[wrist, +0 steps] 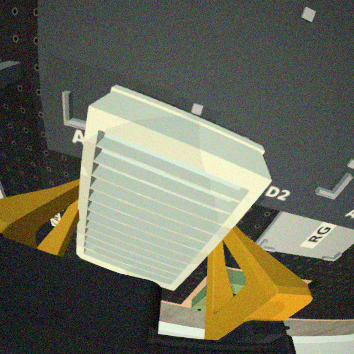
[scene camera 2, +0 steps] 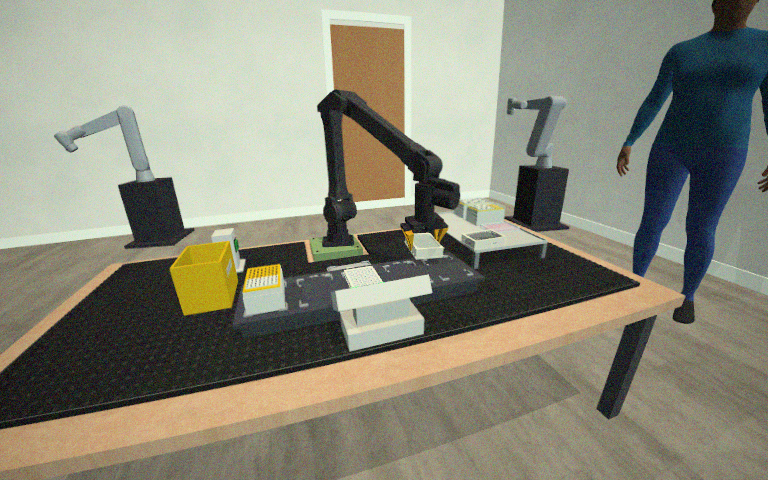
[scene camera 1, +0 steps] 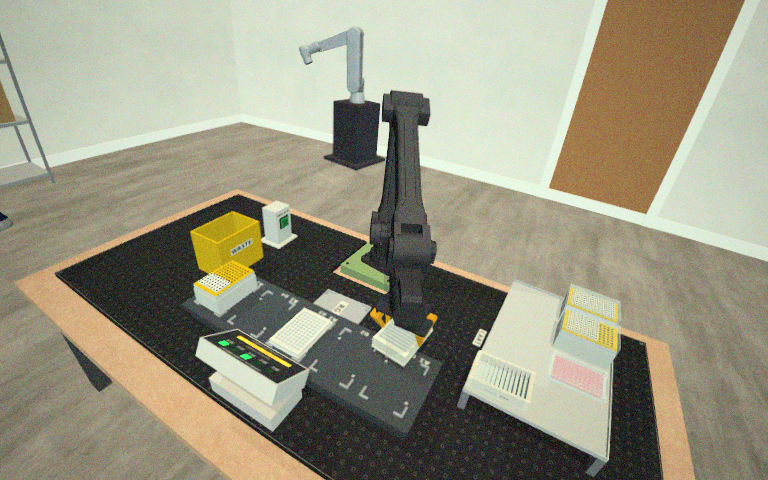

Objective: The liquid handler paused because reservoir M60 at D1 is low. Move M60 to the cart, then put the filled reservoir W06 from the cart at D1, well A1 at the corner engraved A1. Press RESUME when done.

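Places are measured from the arm's base along level axes (x left, y back, z up), in centimetres.
Pixels of known places: gripper, fingertip midpoint: (wrist: 152, 201) (scene camera 2: 423, 247) (scene camera 1: 403, 337); arm's base, origin of the base link: (scene camera 2: 338, 242) (scene camera 1: 382, 263).
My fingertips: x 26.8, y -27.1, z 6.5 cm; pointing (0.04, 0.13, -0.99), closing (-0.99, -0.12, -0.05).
For each thing: its middle in the pictures, then the offset to it from my fingertips. "pt": a spot on its surface instead. Level surfaces: height alone.
- white slotted reservoir, body centre: (wrist: 149, 212) (scene camera 1: 403, 334) (scene camera 2: 423, 245) dx -0.1, dy +0.3, dz +0.8 cm
- dark deck, its level: dz -3.3 cm
- A1 engraving, surface spot: (wrist: 78, 137) pt dx +6.9, dy +0.1, dz -3.3 cm
- cart, body centre: (scene camera 1: 546, 356) (scene camera 2: 476, 233) dx +28.1, dy +22.3, dz -4.8 cm
- white box, body centre: (scene camera 1: 277, 223) (scene camera 2: 226, 250) dx -64.1, dy +14.3, dz -1.6 cm
- green button, body centre: (scene camera 1: 283, 221) dx -61.2, dy +14.9, dz -0.1 cm
- white plate, body centre: (scene camera 1: 301, 331) (scene camera 2: 363, 279) dx -19.9, dy -12.8, dz -2.6 cm
- yellow tip rack, body centre: (scene camera 2: 264, 286) (scene camera 1: 226, 285) dx -44.3, dy -17.1, dz -0.1 cm
- console, surface spot: (scene camera 1: 252, 367) pt dx -13.6, dy -29.5, dz +5.4 cm
- yellow waste bin, body centre: (scene camera 2: 208, 275) (scene camera 1: 228, 245) dx -62.8, dy -5.3, dz -1.4 cm
- pink plate, body centre: (scene camera 1: 577, 375) (scene camera 2: 500, 227) dx +35.5, dy +17.7, dz -1.4 cm
A white slotted reservoir (scene camera 1: 400, 343) (scene camera 2: 427, 246) (wrist: 165, 185) with pale, filled-looking channels, apparently W06, is held by my gripper (scene camera 1: 400, 328) (scene camera 2: 424, 235) (wrist: 152, 201), one orange finger at each end. It hangs over the rear part of the D1 end of the dark deck (scene camera 1: 385, 373) (wrist: 150, 50). The A1 engraving (wrist: 78, 137) shows beside its left corner in the wrist view; the D1 lettering is hidden. Another reservoir (scene camera 1: 501, 378) (scene camera 2: 482, 240) with dark slots, apparently M60, stands on the cart (scene camera 1: 509, 333). A white box (scene camera 1: 276, 224) carries a green button (scene camera 1: 284, 221). Reservoir labels are unreadable.
A white plate (scene camera 1: 301, 332) (scene camera 2: 363, 276) and a yellow tip rack (scene camera 1: 225, 285) (scene camera 2: 263, 287) stand on the deck. A console (scene camera 1: 252, 367) stands in front, a yellow waste bin (scene camera 1: 226, 243) behind. The cart also holds tip racks (scene camera 1: 589, 333) and a pink plate (scene camera 1: 578, 375).
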